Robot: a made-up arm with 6 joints. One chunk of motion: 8 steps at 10 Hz.
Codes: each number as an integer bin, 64 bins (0 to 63) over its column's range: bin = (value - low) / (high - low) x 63, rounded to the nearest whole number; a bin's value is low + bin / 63 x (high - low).
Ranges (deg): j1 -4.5..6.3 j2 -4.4..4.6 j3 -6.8..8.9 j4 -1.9..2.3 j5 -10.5..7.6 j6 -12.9..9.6
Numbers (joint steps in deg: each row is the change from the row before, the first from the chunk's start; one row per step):
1: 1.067 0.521 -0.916 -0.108 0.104 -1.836
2: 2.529 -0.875 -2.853 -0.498 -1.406 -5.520
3: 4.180 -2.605 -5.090 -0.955 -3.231 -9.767
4: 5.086 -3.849 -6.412 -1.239 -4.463 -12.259
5: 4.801 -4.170 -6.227 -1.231 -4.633 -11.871
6: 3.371 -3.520 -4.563 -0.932 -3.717 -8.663
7: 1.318 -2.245 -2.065 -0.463 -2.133 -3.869
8: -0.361 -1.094 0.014 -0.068 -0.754 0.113
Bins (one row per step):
1: 32 34 24 27 37 31
2: 41 25 16 21 32 21
3: 51 13 7 14 25 9
4: 56 4 2 10 21 2
5: 54 2 2 10 20 3
6: 46 6 9 15 24 12
7: 34 15 19 22 29 25
8: 24 23 27 27 34 36

